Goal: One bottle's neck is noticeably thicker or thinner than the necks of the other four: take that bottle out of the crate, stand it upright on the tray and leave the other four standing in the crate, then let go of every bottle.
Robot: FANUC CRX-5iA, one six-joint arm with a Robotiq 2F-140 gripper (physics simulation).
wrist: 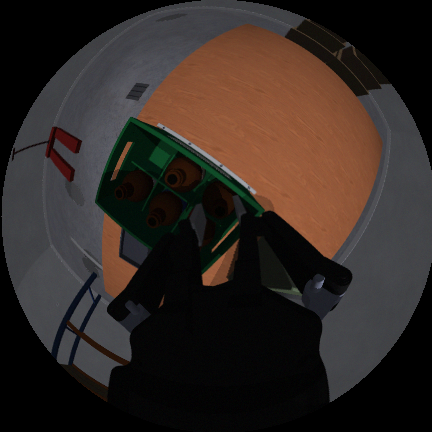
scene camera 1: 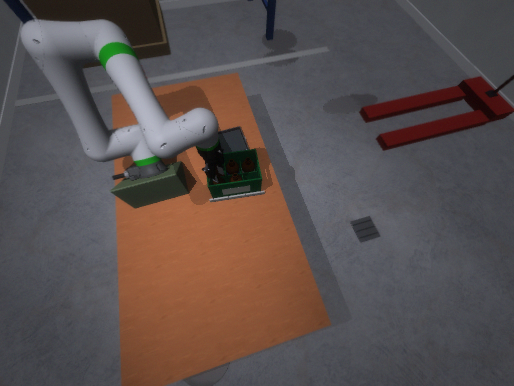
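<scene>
The green crate stands on the table and holds the brown bottles. In the wrist view, one bottle stands by the long wall with the silver strip, another bottle is at the left, and a third bottle is beside them. A further bottle has its neck near the fingertips, and one more bottle is partly hidden behind a finger. I cannot tell which neck differs. My gripper is partly open over the crate's left end in the scene view, holding nothing. The dark grey tray lies behind the crate.
A silver strip runs along the crate's front side. The green block under the arm's base stands left of the crate. The orange table top extends in front. Red forks lie on the floor at the right.
</scene>
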